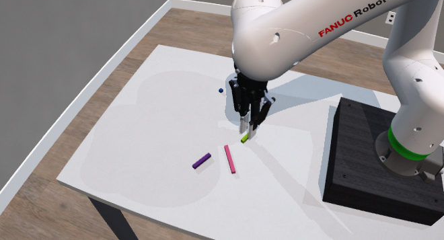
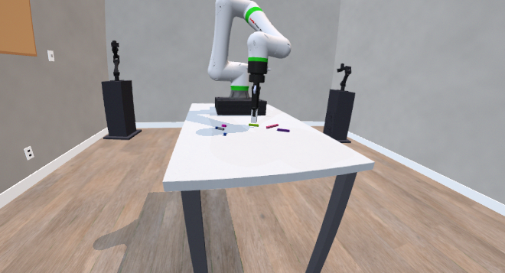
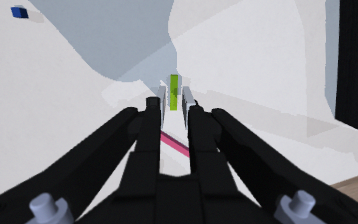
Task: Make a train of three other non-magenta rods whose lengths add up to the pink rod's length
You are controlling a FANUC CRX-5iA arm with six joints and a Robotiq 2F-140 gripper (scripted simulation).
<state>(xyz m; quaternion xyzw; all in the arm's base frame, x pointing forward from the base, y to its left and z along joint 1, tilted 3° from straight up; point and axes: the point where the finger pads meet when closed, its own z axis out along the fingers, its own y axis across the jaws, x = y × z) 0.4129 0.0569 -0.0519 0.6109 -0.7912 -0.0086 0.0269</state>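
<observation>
Now: hand 5 cm above the lime rod. Round my hand: magenta rod (15 cm to the right, 5 cm below, 3 cm ahead); pink rod (9 cm to the left, 5 cm below, 1 cm ahead); purple rod (13 cm to the left, 8 cm ahead, 5 cm below).
</observation>
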